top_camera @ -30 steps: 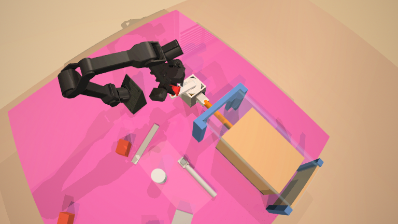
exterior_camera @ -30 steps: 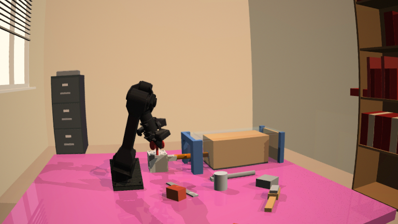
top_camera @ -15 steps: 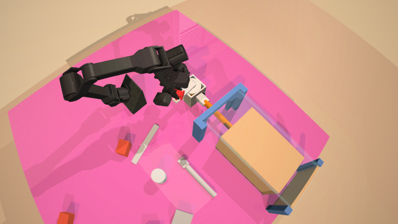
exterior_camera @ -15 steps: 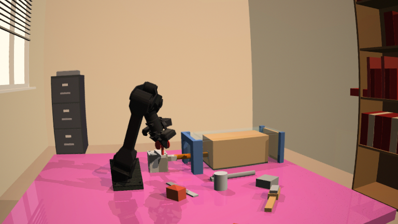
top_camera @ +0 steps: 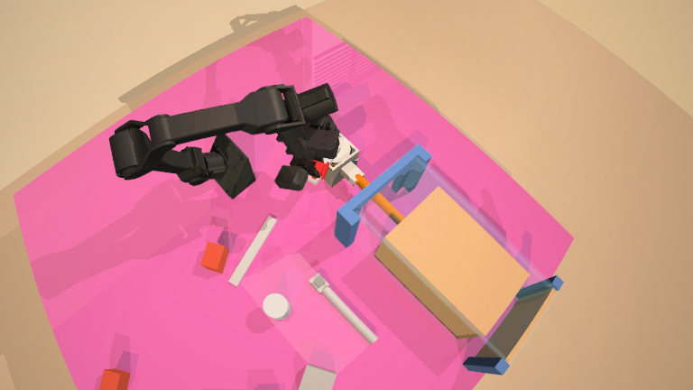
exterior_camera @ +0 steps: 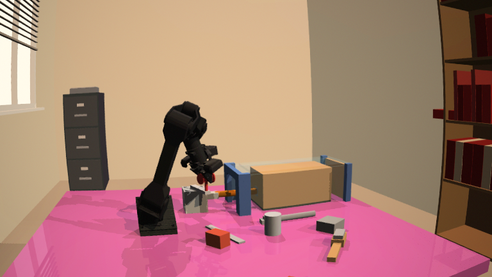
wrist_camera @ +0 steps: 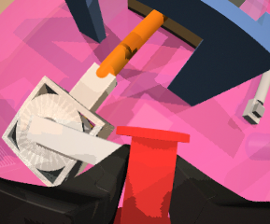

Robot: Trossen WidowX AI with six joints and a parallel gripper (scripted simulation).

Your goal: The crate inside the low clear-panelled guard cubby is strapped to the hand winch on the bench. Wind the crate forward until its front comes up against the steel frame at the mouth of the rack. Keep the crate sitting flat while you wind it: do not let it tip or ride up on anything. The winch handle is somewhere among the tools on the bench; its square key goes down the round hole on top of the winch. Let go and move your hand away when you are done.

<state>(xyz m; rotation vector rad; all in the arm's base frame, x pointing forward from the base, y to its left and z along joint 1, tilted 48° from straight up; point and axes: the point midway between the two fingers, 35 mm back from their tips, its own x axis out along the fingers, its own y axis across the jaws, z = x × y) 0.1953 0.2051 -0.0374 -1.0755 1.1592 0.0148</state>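
Now: gripper tip 3 cm past the winch handle, 3 cm to the right of it and 3 cm above it. The rest, counted from my gripper tip: blue steel frame (11 cm ahead, 9 cm to the left, 2 cm below); then winch (7 cm behind, 8 cm to the left, 10 cm below); then red knob (1 cm behind, 1 cm to the right).
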